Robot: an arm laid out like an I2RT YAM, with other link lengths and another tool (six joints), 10 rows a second.
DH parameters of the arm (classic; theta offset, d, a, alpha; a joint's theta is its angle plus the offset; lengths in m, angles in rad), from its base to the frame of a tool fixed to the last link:
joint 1: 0 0.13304 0.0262 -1.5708
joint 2: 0 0 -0.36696 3.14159
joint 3: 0.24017 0 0.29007 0
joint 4: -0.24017 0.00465 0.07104 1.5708
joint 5: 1.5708 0.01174 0 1.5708
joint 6: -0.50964 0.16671 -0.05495 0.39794
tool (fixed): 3.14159 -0.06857 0 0
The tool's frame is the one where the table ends.
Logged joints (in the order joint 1, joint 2, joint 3, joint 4, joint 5, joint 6), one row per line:
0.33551, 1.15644, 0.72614, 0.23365, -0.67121, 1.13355
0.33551, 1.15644, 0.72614, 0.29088, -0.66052, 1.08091
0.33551, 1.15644, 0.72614, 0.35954, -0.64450, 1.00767
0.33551, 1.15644, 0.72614, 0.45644, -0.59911, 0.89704
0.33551, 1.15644, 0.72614, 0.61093, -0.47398, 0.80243
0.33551, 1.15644, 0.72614, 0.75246, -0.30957, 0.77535
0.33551, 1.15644, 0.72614, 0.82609, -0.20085, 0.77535
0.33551, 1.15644, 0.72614, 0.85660, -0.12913, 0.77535
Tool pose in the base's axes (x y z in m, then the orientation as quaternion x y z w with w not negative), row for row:
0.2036, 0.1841, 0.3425, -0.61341, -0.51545, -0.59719, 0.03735
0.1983, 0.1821, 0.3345, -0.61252, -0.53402, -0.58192, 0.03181
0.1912, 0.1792, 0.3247, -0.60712, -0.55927, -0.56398, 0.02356
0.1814, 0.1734, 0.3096, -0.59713, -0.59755, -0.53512, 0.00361
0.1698, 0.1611, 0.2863, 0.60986, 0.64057, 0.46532, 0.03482
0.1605, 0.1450, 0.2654, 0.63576, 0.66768, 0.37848, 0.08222
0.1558, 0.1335, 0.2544, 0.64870, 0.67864, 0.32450, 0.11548
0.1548, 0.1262, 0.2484, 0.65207, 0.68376, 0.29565, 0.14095
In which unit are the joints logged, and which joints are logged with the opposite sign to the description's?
The joints are logged in radians. Opposite sign: joint 4.
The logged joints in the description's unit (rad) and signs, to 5 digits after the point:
0.33551, 1.15644, 0.72614, -0.23365, -0.67121, 1.13355
0.33551, 1.15644, 0.72614, -0.29088, -0.66052, 1.08091
0.33551, 1.15644, 0.72614, -0.35954, -0.64450, 1.00767
0.33551, 1.15644, 0.72614, -0.45644, -0.59911, 0.89704
0.33551, 1.15644, 0.72614, -0.61093, -0.47398, 0.80243
0.33551, 1.15644, 0.72614, -0.75246, -0.30957, 0.77535
0.33551, 1.15644, 0.72614, -0.82609, -0.20085, 0.77535
0.33551, 1.15644, 0.72614, -0.85660, -0.12913, 0.77535

